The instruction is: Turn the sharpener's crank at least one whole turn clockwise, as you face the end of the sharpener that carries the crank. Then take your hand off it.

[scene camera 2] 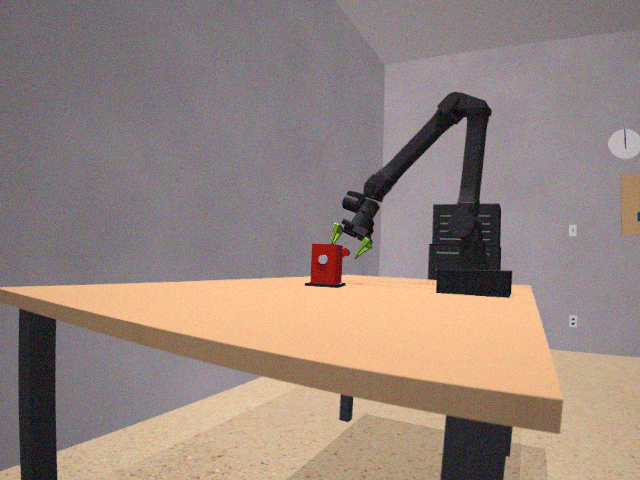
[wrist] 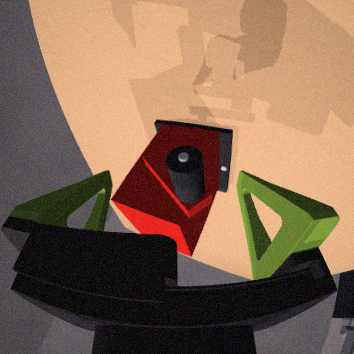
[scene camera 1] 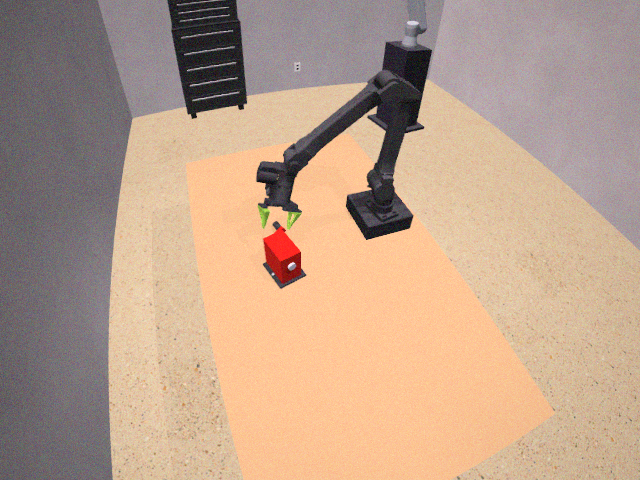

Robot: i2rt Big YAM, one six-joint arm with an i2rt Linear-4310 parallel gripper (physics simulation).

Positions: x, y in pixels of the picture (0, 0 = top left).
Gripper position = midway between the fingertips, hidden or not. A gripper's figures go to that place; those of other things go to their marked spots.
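A red sharpener (scene camera 2: 326, 264) sits 1.19 m from the lens, while the gripper (scene camera 2: 342, 252) is 1.33 m from the lens.
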